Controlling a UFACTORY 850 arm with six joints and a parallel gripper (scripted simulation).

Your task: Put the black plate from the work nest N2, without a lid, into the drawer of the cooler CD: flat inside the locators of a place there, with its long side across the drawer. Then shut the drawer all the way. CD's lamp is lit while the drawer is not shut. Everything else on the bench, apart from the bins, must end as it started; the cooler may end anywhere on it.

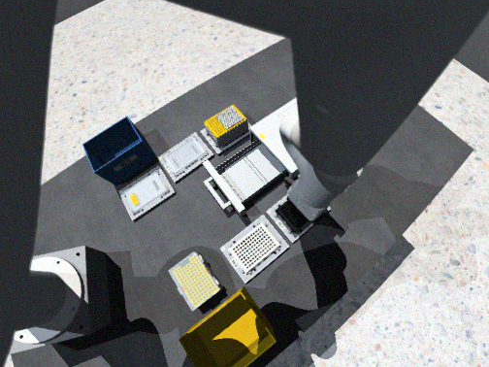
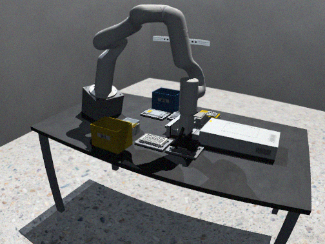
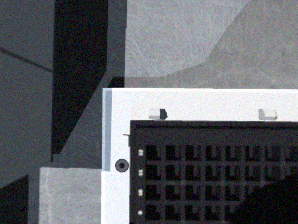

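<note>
The drawer is 19 cm to the left of my hand, 6 cm behind it and 1 cm below it. The rest, counted from my hand: white plate (18 cm behind, 3 cm below, 2 cm to the right); then black plate (1 cm below); then white cooler (20 cm to the left, 9 cm ahead, 1 cm below).
</note>
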